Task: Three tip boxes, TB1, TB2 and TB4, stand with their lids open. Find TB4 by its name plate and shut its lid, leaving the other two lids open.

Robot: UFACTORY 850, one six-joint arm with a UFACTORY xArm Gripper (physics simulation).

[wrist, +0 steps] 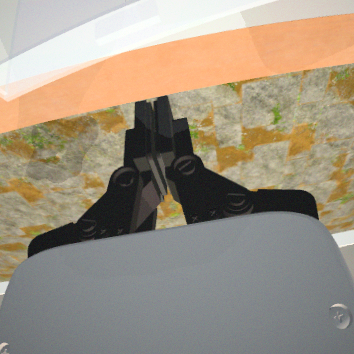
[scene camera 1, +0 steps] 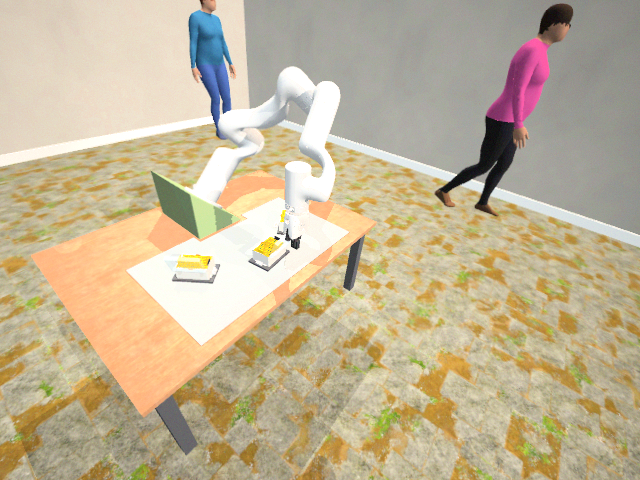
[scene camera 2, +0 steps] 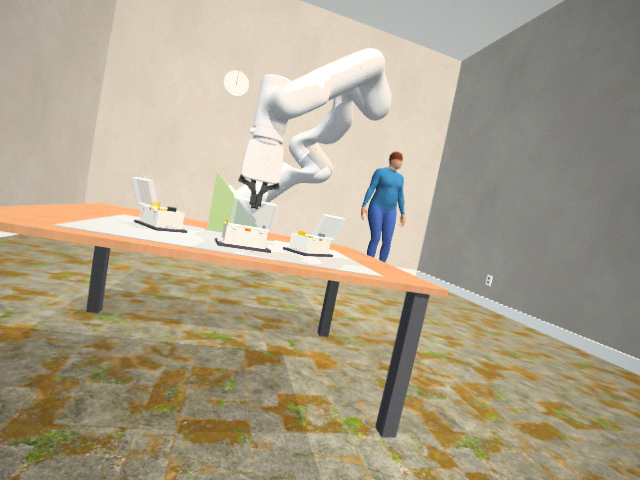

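Three white tip boxes with yellow tips stand on dark bases, lids raised. The left box [scene camera 1: 193, 267] [scene camera 2: 161, 219] and middle box [scene camera 1: 268, 254] [scene camera 2: 245, 236] show in both scene views. The third box [scene camera 2: 309, 243] is at the right in scene camera 2 and mostly hidden by the gripper in scene camera 1. No name plate is legible, so I cannot tell which is TB4. My gripper [scene camera 1: 295, 244] [scene camera 2: 255, 206] [wrist: 158, 120] is shut and empty. It overlaps the middle box's raised lid [scene camera 2: 267, 214] in scene camera 2; contact is unclear. A translucent lid [wrist: 55, 30] fills the wrist view's upper left.
The boxes stand on a pale mat [scene camera 1: 201, 322] [scene camera 2: 82, 223] on the orange table [scene camera 1: 98, 304] [scene camera 2: 31, 217]. An upright green panel [scene camera 1: 178, 206] [scene camera 2: 220, 206] stands behind the boxes, near the arm's base. Two people are beyond the table.
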